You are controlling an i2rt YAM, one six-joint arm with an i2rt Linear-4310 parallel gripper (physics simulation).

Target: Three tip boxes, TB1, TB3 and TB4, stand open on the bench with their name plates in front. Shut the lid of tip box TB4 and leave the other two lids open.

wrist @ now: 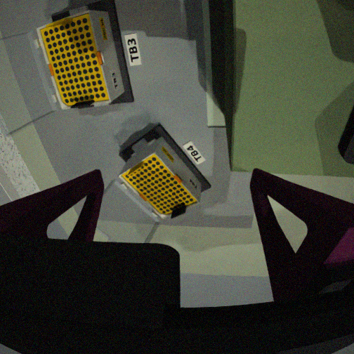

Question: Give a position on a yellow rack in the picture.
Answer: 151, 178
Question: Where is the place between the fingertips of my gripper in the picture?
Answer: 176, 177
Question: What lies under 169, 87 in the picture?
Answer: A grey mat.
